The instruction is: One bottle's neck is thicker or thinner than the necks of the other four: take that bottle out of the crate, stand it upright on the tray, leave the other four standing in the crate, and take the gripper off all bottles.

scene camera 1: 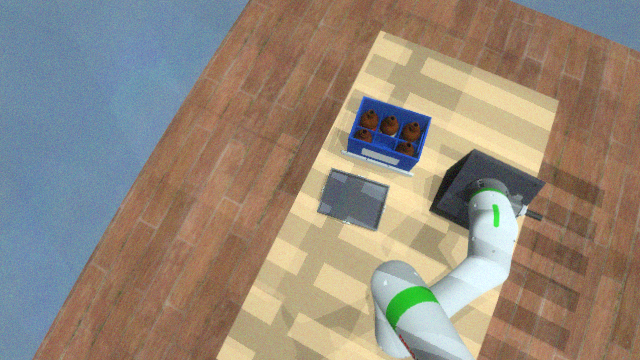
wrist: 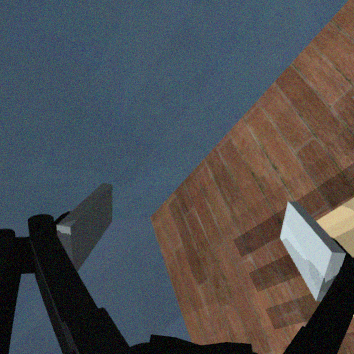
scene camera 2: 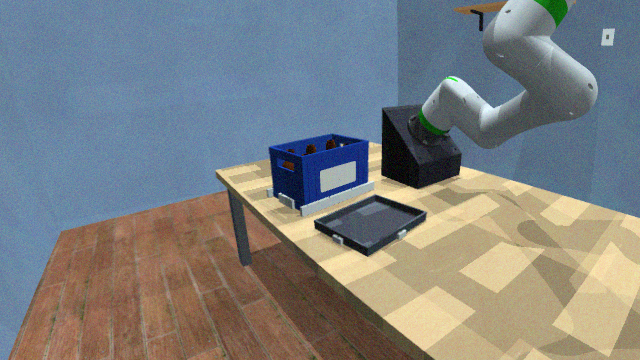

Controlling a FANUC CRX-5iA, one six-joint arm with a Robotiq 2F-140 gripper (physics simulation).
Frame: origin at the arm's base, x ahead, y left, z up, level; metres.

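Seen in the pictures: gripper, fingertip midpoint: (wrist: 197, 211); arm's base, link origin: (scene camera 1: 485, 196) (scene camera 2: 423, 131).
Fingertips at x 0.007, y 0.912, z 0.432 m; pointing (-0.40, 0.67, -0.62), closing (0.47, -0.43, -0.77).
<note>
Offsets run from my fingertips to a thing's top centre. "spot": to the spot under its first point. Level surfaces: height alone.
A blue crate @(dx +0.402, dy -1.018, dz -0.432 m) (scene camera 1: 384, 159) (scene camera 2: 334, 172) stands on the table with brown bottles in it. In scene camera 1 the far row holds a left bottle @(dx +0.492, dy -1.052, dz -0.445 m) (scene camera 1: 369, 120), a middle bottle @(dx +0.408, dy -1.061, dz -0.445 m) (scene camera 1: 389, 125) and a right bottle @(dx +0.318, dy -1.072, dz -0.445 m) (scene camera 1: 411, 131). The near row holds a left bottle @(dx +0.486, dy -0.967, dz -0.445 m) (scene camera 1: 363, 135) and a right bottle @(dx +0.314, dy -0.984, dz -0.445 m) (scene camera 1: 405, 148); its middle compartment shows no bottle. Which neck differs is too small to tell. The dark tray @(spot: dx +0.425, dy -0.735, dz -0.602 m) (scene camera 1: 352, 200) (scene camera 2: 370, 222) lies beside the crate with nothing on it. My gripper (wrist: 197, 211) is open and empty, away from crate and tray; it does not show in the scene views.
The wooden table @(dz -0.608 m) (scene camera 1: 320, 280) (scene camera 2: 450, 295) carries a black slanted pedestal (scene camera 1: 452, 192) (scene camera 2: 400, 150) with the arm mounted on it, right of the crate. A pale rail @(dx +0.394, dy -0.919, dz -0.578 m) (scene camera 1: 377, 163) (scene camera 2: 337, 199) runs along the crate's near side. A wooden wall shelf (scene camera 2: 480, 7) shows at the back.
</note>
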